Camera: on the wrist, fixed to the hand. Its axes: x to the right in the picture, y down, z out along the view.
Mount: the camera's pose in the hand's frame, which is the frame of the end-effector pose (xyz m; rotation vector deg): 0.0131 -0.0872 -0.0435 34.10 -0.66 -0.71
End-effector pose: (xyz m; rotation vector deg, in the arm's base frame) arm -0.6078 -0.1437 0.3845 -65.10 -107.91 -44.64
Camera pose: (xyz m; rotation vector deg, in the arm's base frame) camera -0.6772 -0.2091 0.4086 -42.93 -111.42 -10.49
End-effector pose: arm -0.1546 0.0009 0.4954 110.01 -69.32 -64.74
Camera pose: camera -0.0778 0.0263 0.4395 134.42 -96.19 -48.15
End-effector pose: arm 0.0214 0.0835 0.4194 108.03 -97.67 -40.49
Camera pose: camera 0.1159 0.0794 0.3927 130.20 -118.62 -12.36
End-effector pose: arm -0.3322 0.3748 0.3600 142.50 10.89 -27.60
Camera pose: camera -0.3282 0.4714 0.3420 175.37 3.45 -36.03
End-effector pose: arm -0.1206 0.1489 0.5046 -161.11 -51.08 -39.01
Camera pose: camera -0.1775 0.2169 0.5470 -130.69 -53.05 -18.57
